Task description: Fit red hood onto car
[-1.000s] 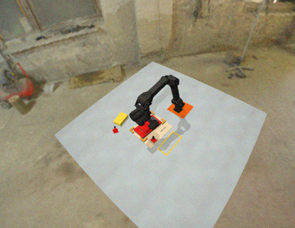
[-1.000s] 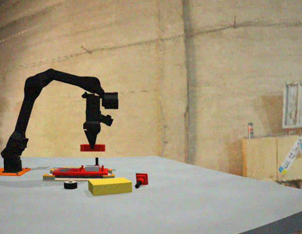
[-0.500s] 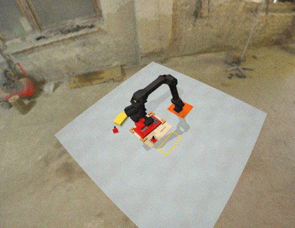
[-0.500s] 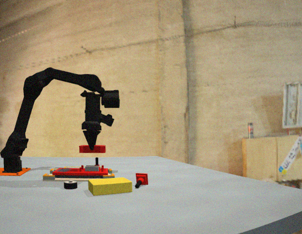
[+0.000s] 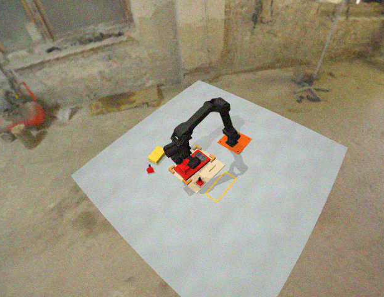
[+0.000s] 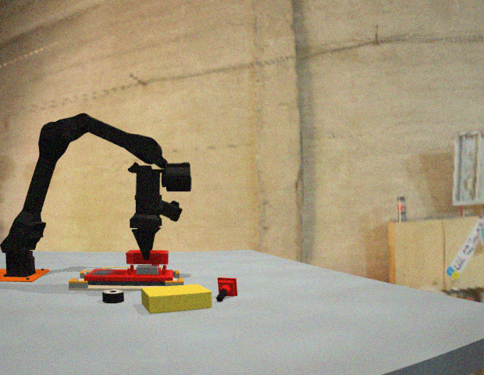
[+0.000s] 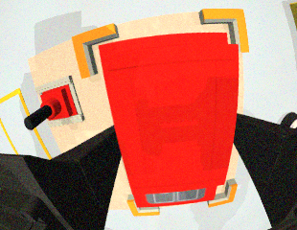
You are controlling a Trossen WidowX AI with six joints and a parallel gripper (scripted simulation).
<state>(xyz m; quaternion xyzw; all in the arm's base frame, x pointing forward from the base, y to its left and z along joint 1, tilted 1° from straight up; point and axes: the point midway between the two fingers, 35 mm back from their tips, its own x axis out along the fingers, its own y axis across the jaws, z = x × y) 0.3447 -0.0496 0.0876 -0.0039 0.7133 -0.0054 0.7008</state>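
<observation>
Now: the grey engine block 4 cm below my gripper tip. From my gripper tip the other things lie so: beige jig (5 cm below, 4 cm behind, 2 cm to the left); then black ring (17 cm to the right, 5 cm below, 5 cm behind); then red hood (1 cm above).
</observation>
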